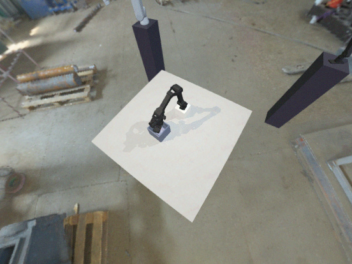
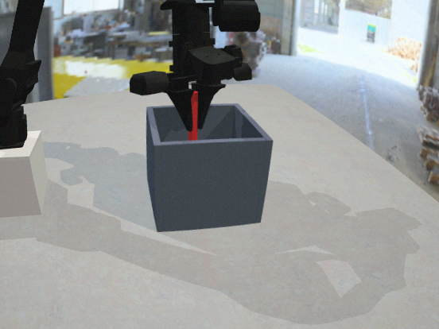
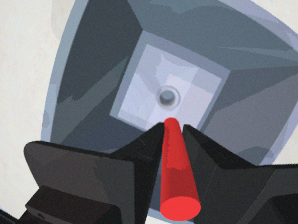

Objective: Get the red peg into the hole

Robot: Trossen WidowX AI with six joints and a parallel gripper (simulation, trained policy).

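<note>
My gripper tip is 20 mm below the red peg and 10 mm to the right of it. Round my gripper tip: pale plate: 70 mm below, 10 mm to the right, 10 mm ahead.
</note>
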